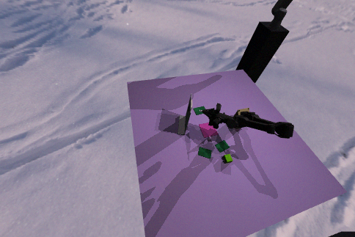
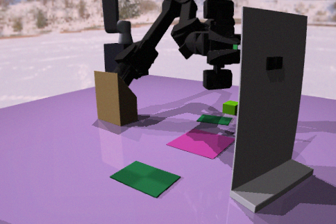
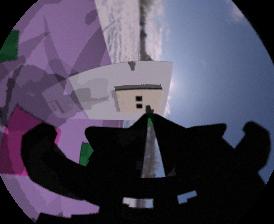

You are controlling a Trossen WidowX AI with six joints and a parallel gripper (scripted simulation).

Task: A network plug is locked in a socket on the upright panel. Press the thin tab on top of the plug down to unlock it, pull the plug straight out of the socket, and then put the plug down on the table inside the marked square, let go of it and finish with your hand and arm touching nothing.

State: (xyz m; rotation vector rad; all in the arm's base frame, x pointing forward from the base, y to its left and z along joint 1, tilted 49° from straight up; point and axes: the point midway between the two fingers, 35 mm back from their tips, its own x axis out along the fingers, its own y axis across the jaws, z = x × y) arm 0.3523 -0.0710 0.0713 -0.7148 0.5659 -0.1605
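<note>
My gripper tip is now 220 mm above the magenta marked square, 100 mm past it and 30 mm to the right of it. The rest, counted from my gripper tip: grey upright panel: 100 mm below, 90 mm ahead, 40 mm to the right.
</note>
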